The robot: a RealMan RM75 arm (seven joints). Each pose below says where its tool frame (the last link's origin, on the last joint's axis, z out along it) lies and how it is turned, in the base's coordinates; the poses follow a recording.
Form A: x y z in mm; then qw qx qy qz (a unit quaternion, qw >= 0).
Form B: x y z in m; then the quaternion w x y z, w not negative. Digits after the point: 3 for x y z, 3 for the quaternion.
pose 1, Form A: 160 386 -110 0.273 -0.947 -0.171 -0.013
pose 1, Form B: 0.160 0.386 -0.110 0.273 -0.947 -0.171 -0.013
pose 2, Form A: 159 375 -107 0.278 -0.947 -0.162 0.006
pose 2, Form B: 0.159 0.375 -0.107 0.278 -0.947 -0.162 0.006
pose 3, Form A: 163 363 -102 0.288 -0.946 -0.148 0.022
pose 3, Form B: 0.163 0.363 -0.102 0.288 -0.946 -0.148 0.022
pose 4, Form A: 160 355 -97 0.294 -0.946 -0.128 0.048
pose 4, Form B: 0.160 0.355 -0.097 0.294 -0.946 -0.128 0.048
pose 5, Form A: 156 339 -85 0.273 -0.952 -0.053 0.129
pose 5, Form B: 0.156 0.339 -0.085 0.273 -0.952 -0.053 0.129
